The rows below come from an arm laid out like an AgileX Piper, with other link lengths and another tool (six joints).
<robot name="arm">
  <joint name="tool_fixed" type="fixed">
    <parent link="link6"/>
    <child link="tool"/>
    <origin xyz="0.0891 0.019 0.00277" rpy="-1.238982 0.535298 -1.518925"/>
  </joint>
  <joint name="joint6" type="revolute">
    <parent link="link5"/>
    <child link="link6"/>
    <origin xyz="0.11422 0 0.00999"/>
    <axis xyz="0.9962 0 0.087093"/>
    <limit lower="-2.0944" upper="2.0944"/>
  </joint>
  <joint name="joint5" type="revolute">
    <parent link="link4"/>
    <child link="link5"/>
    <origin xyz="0 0 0"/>
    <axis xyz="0 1 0"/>
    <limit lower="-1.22" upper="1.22"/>
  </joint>
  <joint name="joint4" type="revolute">
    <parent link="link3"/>
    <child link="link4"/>
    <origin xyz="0.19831 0 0.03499"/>
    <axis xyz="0.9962 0 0.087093"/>
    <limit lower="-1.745" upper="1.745"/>
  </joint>
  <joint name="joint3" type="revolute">
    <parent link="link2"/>
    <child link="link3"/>
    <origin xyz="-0.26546 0 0.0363"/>
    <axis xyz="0 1 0"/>
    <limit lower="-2.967" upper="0"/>
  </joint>
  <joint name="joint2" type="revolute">
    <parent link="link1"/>
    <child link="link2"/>
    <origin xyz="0 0 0"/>
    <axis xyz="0 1 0"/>
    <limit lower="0" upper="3.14"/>
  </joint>
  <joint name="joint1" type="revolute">
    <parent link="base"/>
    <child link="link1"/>
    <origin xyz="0 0 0.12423"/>
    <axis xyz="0 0 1"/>
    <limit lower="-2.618" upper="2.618"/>
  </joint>
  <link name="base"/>
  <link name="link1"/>
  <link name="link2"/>
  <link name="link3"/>
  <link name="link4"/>
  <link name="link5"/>
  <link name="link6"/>
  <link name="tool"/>
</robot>
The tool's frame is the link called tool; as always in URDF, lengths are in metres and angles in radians.
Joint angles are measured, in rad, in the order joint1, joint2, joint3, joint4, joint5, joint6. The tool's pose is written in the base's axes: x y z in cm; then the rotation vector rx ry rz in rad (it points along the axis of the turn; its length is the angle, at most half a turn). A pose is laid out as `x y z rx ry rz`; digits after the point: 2 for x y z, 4 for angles.
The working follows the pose.
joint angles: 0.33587, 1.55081, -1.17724, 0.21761, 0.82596, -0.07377
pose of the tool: 28.04 15.23 17.24 -1.4963 1.9987 -0.2244
Where each joint sits with the arm in this pose, in the base's axes (m; each line is computed from the numbers above, not from the rounded line before):
joint1: 0.0000 0.0000 0.1242
joint2: 0.0000 0.0000 0.1242
joint3: 0.0293 0.0102 0.3904
joint4: 0.2156 0.0753 0.3506
joint5: 0.2156 0.0753 0.3506
joint6: 0.2581 0.1094 0.2497
the tool: 0.2804 0.1523 0.1724

